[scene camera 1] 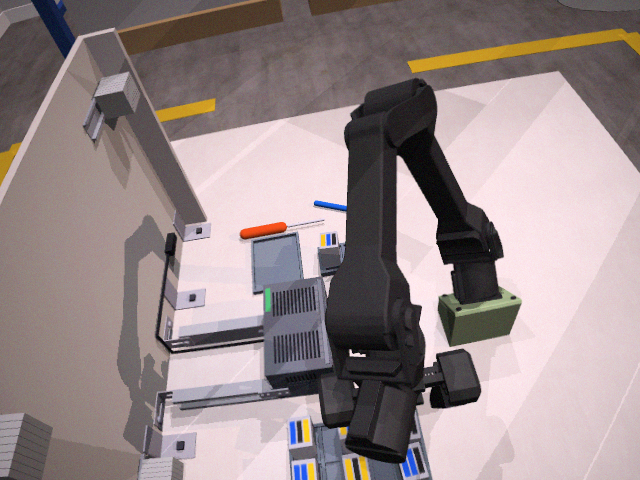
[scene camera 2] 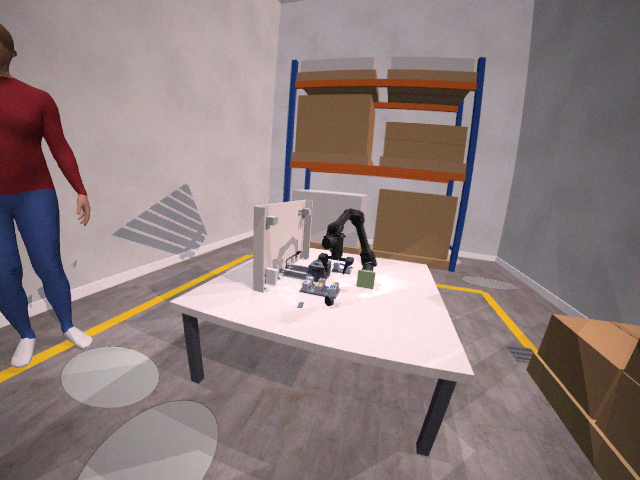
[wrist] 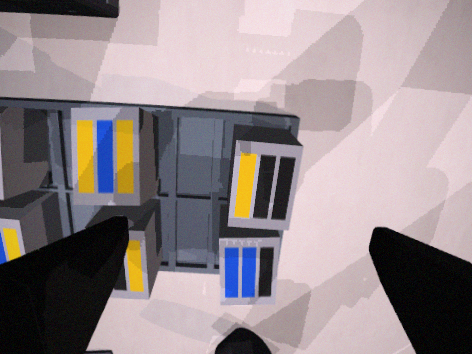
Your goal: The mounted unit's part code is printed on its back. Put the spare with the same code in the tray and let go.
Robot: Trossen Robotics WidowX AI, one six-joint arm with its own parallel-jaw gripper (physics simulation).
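Where they show: gripper, fingertip midpoint: (scene camera 2: 334,273) (wrist: 252,234); arm's base at its link origin: (scene camera 1: 478,296) (scene camera 2: 367,274).
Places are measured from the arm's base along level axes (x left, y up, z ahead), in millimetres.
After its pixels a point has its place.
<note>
My gripper (scene camera 1: 395,390) @[y 36, x 184, z 150 mm] (scene camera 2: 336,262) @[y 36, x 184, z 150 mm] (wrist: 252,234) @[y 36, x 184, z 150 mm] is open and empty, above the right end of the spares rack (wrist: 200,225) @[y -62, x 237, z 169 mm]. Between its fingertips in the wrist view show a yellow-black-black spare (wrist: 265,185) @[y -17, x 184, z 139 mm] and a blue-blue-black spare (wrist: 248,270) @[y -17, x 238, z 138 mm] (scene camera 1: 413,461) @[y -17, x 239, z 135 mm]. Left of them are a yellow-blue-yellow spare (wrist: 105,155) @[y -13, x 179, z 220 mm] and a yellow-black-yellow spare (scene camera 1: 356,467) @[y -17, x 242, z 213 mm] (wrist: 135,265) @[y -17, x 244, z 203 mm], partly behind the left finger. Blue-black-yellow (scene camera 1: 299,432) @[y -14, x 190, z 292 mm] and blue-blue-yellow (scene camera 1: 303,470) @[y -18, x 242, z 287 mm] spares are at the rack's left. The tray (scene camera 1: 276,262) @[y -67, x -157, z 350 mm] is empty. Beside it, a small unit (scene camera 1: 329,255) @[y -25, x -130, z 240 mm] shows yellow-blue-black stripes. I cannot tell whether this is the mounted unit's code.
A vented grey box (scene camera 1: 295,330) @[y 30, x 47, z 291 mm] on rails stands between tray and rack. An orange screwdriver (scene camera 1: 263,229) @[y -50, x -231, z 376 mm] and blue stick (scene camera 1: 329,205) @[y -60, x -286, z 239 mm] lie behind the tray. An upright panel (scene camera 1: 77,232) is at left, a green block (scene camera 1: 480,320) @[y 6, x 47, z 8 mm] under the arm's base, a black cylinder (scene camera 2: 329,300) @[y -35, x 363, z 111 mm] (wrist: 242,342) @[y -51, x 333, z 123 mm] near the rack.
</note>
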